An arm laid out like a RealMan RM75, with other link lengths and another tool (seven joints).
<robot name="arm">
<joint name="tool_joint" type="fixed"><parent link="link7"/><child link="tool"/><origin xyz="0.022 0.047 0.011" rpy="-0.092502 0 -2.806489"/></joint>
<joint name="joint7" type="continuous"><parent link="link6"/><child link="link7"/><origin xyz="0 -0.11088 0" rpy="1.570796 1.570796 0"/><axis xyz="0 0 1"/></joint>
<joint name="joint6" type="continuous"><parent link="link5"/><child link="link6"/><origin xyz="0 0 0" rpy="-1.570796 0 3.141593"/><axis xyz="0 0 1"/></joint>
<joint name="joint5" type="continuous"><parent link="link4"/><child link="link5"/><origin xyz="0 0.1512 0" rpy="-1.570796 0 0"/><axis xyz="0 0 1"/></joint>
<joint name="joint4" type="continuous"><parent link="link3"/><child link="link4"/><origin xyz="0 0 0" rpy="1.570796 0 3.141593"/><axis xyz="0 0 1"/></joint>
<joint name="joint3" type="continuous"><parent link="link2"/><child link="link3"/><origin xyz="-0.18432 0 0" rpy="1.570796 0 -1.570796"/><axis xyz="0 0 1"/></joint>
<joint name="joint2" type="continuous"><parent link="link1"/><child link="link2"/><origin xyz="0 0 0" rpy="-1.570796 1.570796 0"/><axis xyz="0 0 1"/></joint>
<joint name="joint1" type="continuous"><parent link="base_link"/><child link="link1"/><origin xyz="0 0 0.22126" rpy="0 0 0"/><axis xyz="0 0 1"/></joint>
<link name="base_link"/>
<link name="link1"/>
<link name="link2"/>
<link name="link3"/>
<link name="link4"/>
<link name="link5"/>
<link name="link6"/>
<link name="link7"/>
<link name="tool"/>
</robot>
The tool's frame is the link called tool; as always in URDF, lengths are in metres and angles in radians. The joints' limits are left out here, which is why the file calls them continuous.
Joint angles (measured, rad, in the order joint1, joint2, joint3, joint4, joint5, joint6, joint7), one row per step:
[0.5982 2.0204 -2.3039 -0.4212 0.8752 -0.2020 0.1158]
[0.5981 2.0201 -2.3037 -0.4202 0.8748 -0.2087 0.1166]
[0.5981 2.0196 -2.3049 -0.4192 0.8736 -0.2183 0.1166]
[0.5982 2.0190 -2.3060 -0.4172 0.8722 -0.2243 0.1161]
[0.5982 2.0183 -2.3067 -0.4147 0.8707 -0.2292 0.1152]
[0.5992 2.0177 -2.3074 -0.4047 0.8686 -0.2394 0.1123]
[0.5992 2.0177 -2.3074 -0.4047 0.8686 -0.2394 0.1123]
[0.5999 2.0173 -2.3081 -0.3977 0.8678 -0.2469 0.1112]
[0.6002 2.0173 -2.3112 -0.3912 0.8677 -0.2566 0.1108]
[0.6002 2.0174 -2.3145 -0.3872 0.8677 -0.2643 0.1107]
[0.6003 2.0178 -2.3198 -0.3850 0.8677 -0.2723 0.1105]
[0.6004 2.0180 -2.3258 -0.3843 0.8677 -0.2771 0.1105]
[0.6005 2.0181 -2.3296 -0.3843 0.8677 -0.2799 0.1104]
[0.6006 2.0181 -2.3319 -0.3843 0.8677 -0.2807 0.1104]
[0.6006 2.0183 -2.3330 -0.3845 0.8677 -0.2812 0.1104]
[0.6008 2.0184 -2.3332 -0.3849 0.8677 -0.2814 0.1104]
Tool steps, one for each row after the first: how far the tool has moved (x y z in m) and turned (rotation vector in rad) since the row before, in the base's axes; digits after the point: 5 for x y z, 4 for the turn. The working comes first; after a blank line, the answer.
Tool pose at each row, in the base's axes (x y z in m, rotation vector in rad; the steps are taken from these numbers as rounded here):
[0.27818 0.26360 -0.03401 -0.3688 2.3958 1.2574]
[0.27799 0.26424 -0.03365 -0.3712 2.3942 1.2652]
[0.27762 0.26518 -0.03318 -0.3788 2.3918 1.2744]
[0.27776 0.26573 -0.03259 -0.3849 2.3887 1.2787]
[0.27816 0.26615 -0.03188 -0.3903 2.3850 1.2816]
[0.27971 0.26688 -0.03007 -0.3996 2.3742 1.2859]
[0.27971 0.26688 -0.03007 -0.3996 2.3742 1.2859]
[0.28073 0.26737 -0.02886 -0.4045 2.3672 1.2899]
[0.28149 0.26776 -0.02798 -0.4111 2.3614 1.2949]
[0.28186 0.26802 -0.02752 -0.4170 2.3581 1.2987]
[0.28169 0.26831 -0.02750 -0.4262 2.3566 1.3019]
[0.28147 0.26836 -0.02772 -0.4349 2.3568 1.3017]
[0.28124 0.26842 -0.02790 -0.4406 2.3572 1.3015]
[0.28117 0.26838 -0.02802 -0.4436 2.3575 1.3004]
[0.28105 0.26835 -0.02817 -0.4450 2.3580 1.3001]
[0.28087 0.26842 -0.02827 -0.4457 2.3584 1.3004]

[-0.00019 0.00064 0.00036 0.0047 0.0016 0.0038]
[-0.00037 0.00094 0.00047 0.0050 0.0005 0.0075]
[0.00014 0.00055 0.00059 0.0028 -0.0019 0.0047]
[0.00040 0.00042 0.00071 0.0023 -0.0028 0.0036]
[0.00155 0.00073 0.00181 0.0056 -0.0087 0.0050]
[0.00000 0.00000 0.00000 0.0000 0.0000 0.0000]
[0.00102 0.00049 0.00121 0.0045 -0.0048 0.0029]
[0.00076 0.00039 0.00088 0.0042 -0.0038 0.0047]
[0.00037 0.00026 0.00046 0.0026 -0.0022 0.0044]
[-0.00017 0.00029 0.00002 0.0009 -0.0017 0.0069]
[-0.00022 0.00005 -0.00022 -0.0017 -0.0018 0.0058]
[-0.00023 0.00006 -0.00018 -0.0013 -0.0010 0.0039]
[-0.00007 -0.00004 -0.00012 -0.0012 -0.0009 0.0017]
[-0.00012 -0.00003 -0.00015 -0.0006 0.0000 0.0010]
[-0.00018 0.00007 -0.00010 -0.0001 0.0003 0.0007]

